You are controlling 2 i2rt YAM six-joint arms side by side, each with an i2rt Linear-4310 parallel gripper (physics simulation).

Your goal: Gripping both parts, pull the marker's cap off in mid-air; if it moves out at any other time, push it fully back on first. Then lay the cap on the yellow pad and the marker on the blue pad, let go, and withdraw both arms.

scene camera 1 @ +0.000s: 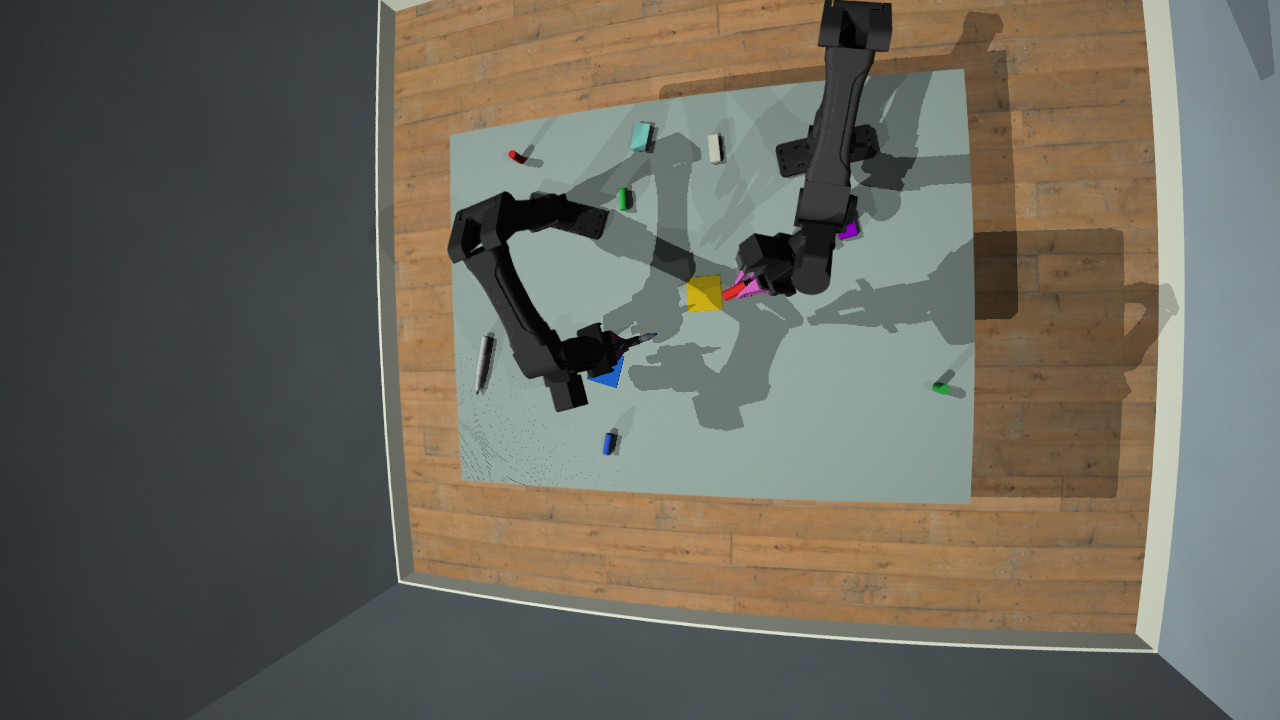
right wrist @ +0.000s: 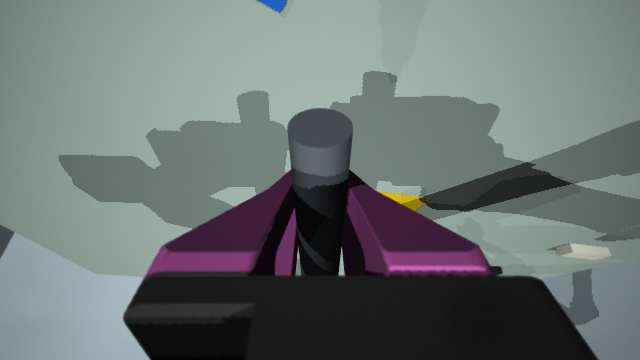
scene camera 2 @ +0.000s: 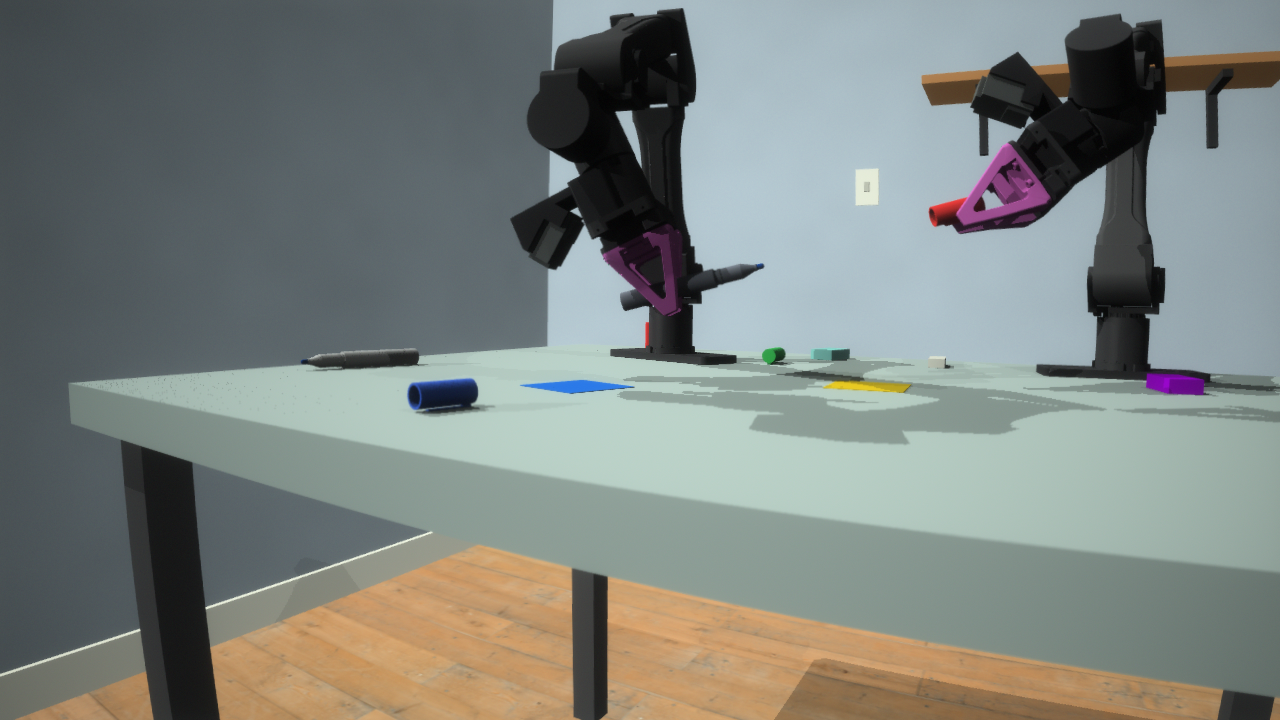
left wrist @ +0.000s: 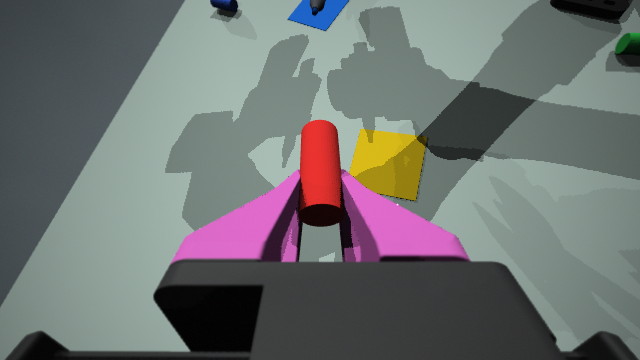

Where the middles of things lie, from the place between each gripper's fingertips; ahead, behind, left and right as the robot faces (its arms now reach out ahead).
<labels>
Now: left hand 16 cm above the yellow pad (scene camera 1: pixel 703 293), 8 cm to the left of it and 2 cm past it. The rest, counted from my left hand: blue pad (scene camera 2: pixel 578 386) 33 cm to the right, 16 cm below, 10 cm ahead; dark grey marker (scene camera 2: pixel 709 279) 24 cm to the right, 6 cm below, 6 cm ahead; purple block (scene camera 2: pixel 1168 383) 24 cm to the left, 15 cm below, 11 cm behind.
The dark grey marker lies 20 mm to the left of my right hand and 30 mm above it. From my right hand the other things lie so: yellow pad (80 mm behind, 180 mm to the left, 70 mm below); then blue pad (40 mm ahead, 80 mm to the right, 70 mm below); then purple block (170 mm behind, 490 mm to the left, 60 mm below).
</labels>
